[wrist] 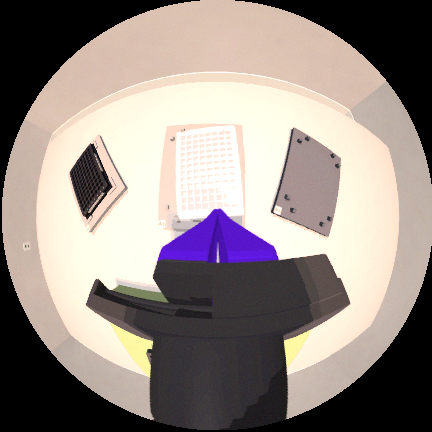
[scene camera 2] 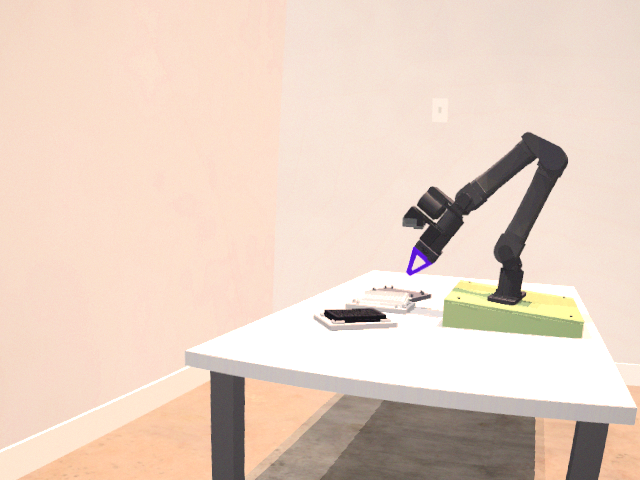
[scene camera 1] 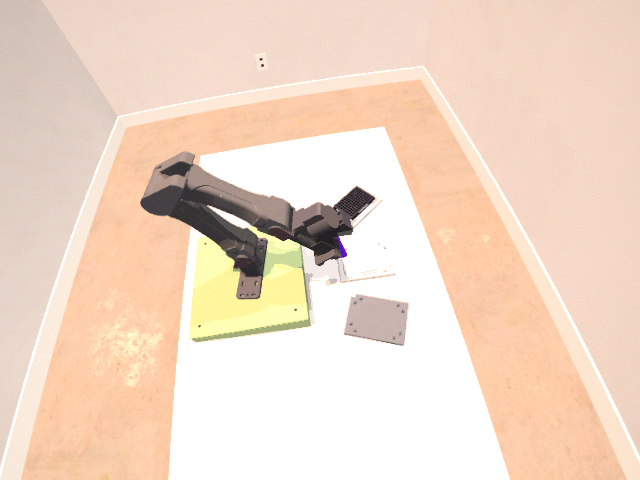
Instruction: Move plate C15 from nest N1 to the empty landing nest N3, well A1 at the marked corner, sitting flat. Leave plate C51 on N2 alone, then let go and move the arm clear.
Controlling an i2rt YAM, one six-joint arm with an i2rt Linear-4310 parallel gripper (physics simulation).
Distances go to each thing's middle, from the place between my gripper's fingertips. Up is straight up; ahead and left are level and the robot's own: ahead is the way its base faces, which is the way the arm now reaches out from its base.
Labels:
The white gridded tray [scene camera 1: 372, 259] is 60 mm ahead of my hand, 20 mm to the left of it and 70 mm below it. Round my hand: black well plate [scene camera 2: 359, 315] 30 mm ahead, 250 mm to the left, 70 mm below.

